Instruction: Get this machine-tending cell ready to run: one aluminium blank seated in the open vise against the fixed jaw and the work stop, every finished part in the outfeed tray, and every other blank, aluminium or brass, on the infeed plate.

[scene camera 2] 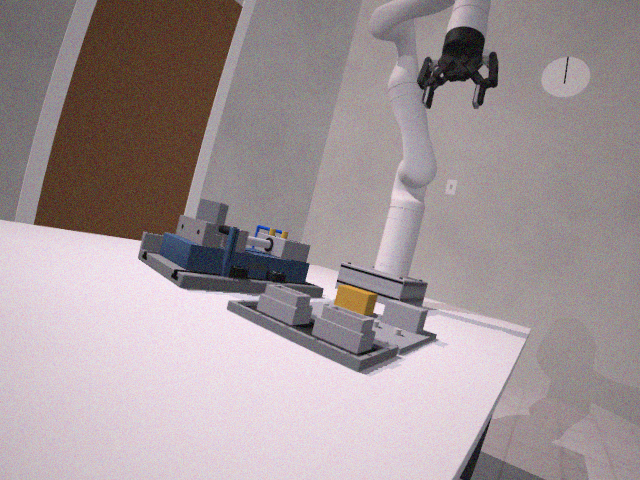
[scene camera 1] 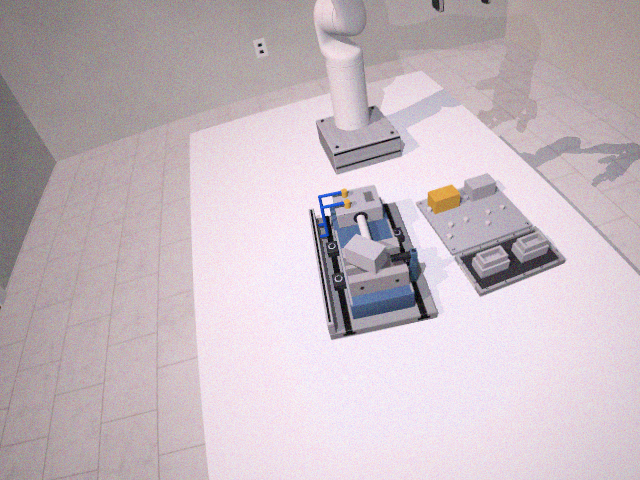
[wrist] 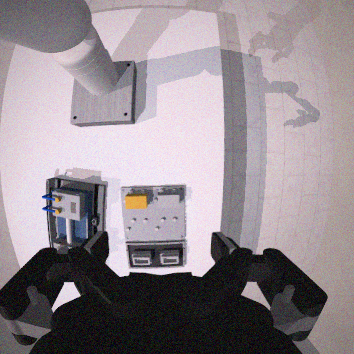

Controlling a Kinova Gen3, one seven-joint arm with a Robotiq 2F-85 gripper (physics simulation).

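Pixels of known places: gripper, between the fingertips: (scene camera 2: 450,106) (scene camera 1: 463,7) (wrist: 159,243); arm's base, origin of its link: (scene camera 2: 390,273) (scene camera 1: 352,121) (wrist: 101,79).
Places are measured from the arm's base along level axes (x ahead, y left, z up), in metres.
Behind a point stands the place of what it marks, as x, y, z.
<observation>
My gripper (scene camera 2: 451,105) {0.268, 0.181, 0.337} (wrist: 159,243) {0.268, 0.181, 0.337} is open and empty, high above the table. A grey aluminium blank (scene camera 1: 366,253) {0.526, -0.095, 0.064} (scene camera 2: 211,210) {0.529, -0.070, 0.048} sits askew at the vise (scene camera 1: 382,302) {0.571, -0.086, -0.015} (scene camera 2: 281,268) {0.386, -0.020, -0.026} (wrist: 80,225) {0.414, -0.043, -0.008}, rising above the fixed jaw (scene camera 1: 379,280) {0.552, -0.084, 0.020} (scene camera 2: 195,229) {0.552, -0.065, 0.012}; its underside is hidden. The work stop (scene camera 1: 414,266) {0.521, -0.013, -0.005} (scene camera 2: 230,253) {0.517, -0.007, -0.010} stands at the vise's side. A brass blank (scene camera 1: 443,199) {0.351, 0.111, -0.026} (scene camera 2: 355,299) {0.350, 0.130, -0.039} (wrist: 136,202) {0.333, 0.123, -0.024} and an aluminium blank (scene camera 1: 480,187) {0.342, 0.201, -0.026} (scene camera 2: 404,316) {0.340, 0.218, -0.040} are on the infeed plate (scene camera 1: 475,235) {0.440, 0.146, -0.060} (wrist: 142,231) {0.435, 0.140, -0.060}. Two stepped finished parts (scene camera 1: 490,261) {0.537, 0.128, -0.028} (scene camera 2: 343,329) {0.532, 0.238, -0.043} (wrist: 141,258) {0.524, 0.140, -0.042} stand in the outfeed tray (scene camera 1: 522,276) {0.569, 0.183, -0.057} (scene camera 2: 294,335) {0.568, 0.203, -0.061}.
The robot base (scene camera 1: 361,136) {0.083, 0.004, 0.000} (scene camera 2: 382,283) {0.116, 0.046, -0.022} (wrist: 102,107) {0.081, 0.016, 0.000} stands behind the vise and plate. Blue pipes (scene camera 1: 323,206) {0.361, -0.139, 0.042} (wrist: 49,208) {0.380, -0.163, -0.025} rise at the vise's rear side. Small pins stand on the infeed plate. The tray adjoins the plate on the table (scene camera 1: 289,392) {0.664, -0.272, -0.068} (scene camera 2: 155,372) {0.733, 0.231, -0.068}.
</observation>
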